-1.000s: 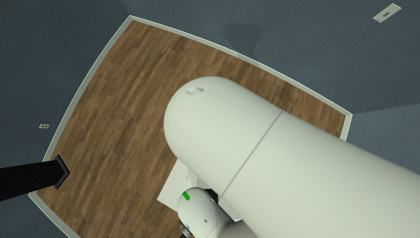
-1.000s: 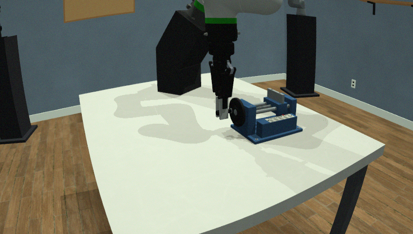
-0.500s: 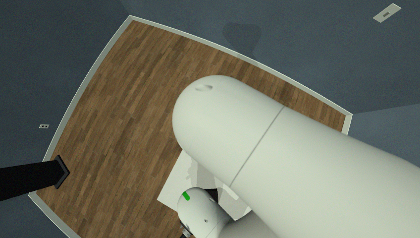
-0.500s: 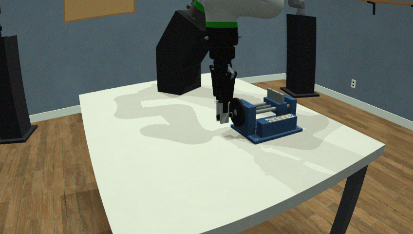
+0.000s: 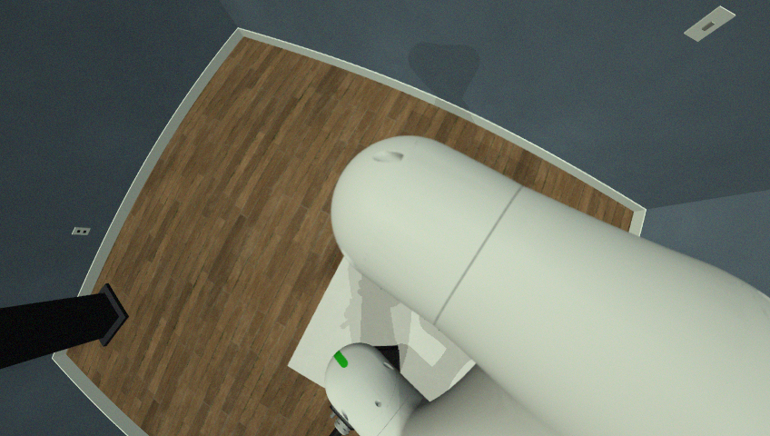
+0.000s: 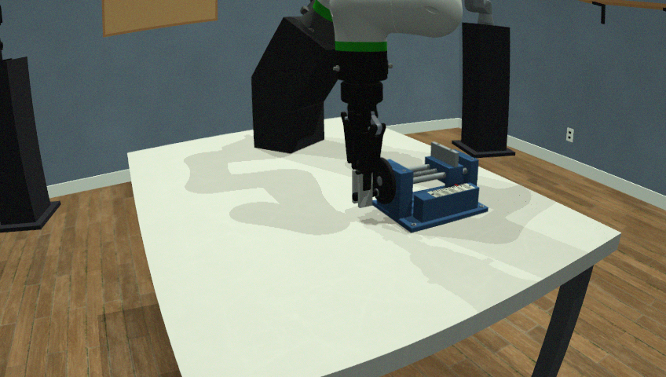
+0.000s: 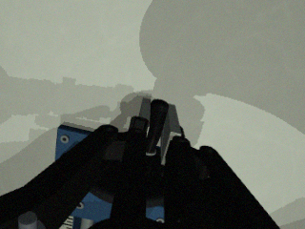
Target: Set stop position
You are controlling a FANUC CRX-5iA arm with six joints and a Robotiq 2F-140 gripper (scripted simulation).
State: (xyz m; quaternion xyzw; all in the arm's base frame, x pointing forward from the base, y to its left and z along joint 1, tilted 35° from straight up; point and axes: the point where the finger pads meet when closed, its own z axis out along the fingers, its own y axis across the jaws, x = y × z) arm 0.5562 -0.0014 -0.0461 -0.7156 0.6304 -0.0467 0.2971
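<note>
My gripper is now 20 mm to the right of the handwheel and 10 mm above it. From my hand the other things lie so: stop block 180 mm to the left, 30 mm above, 20 mm behind.
</note>
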